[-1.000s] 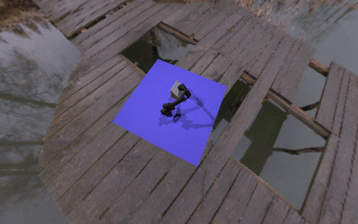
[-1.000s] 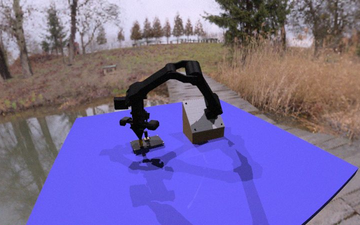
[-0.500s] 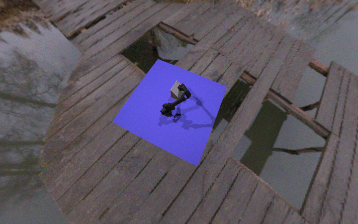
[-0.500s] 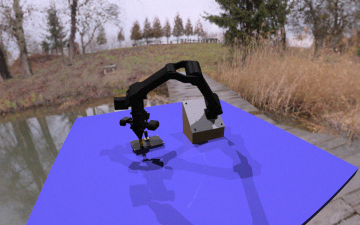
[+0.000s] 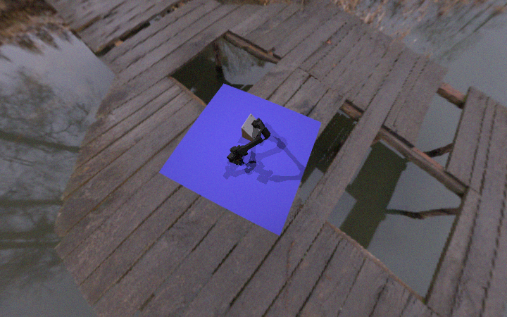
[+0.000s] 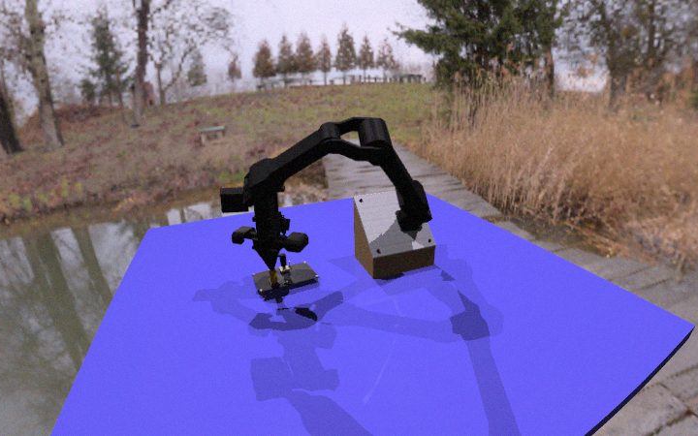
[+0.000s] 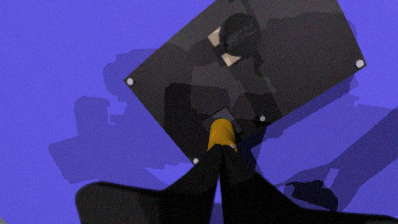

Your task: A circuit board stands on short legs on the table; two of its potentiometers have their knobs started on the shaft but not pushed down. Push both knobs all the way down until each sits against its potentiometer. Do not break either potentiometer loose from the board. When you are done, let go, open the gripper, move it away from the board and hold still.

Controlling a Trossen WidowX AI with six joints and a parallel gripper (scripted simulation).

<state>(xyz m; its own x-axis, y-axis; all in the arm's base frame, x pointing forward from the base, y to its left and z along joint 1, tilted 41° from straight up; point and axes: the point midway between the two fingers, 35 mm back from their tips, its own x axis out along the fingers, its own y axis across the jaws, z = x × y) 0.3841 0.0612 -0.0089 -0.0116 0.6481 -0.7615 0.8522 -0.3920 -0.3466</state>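
Now: gripper tip 1 cm above the orange knob. The rest, counted from my gripper tip: black knob 3 cm behind, 6 cm to the right.
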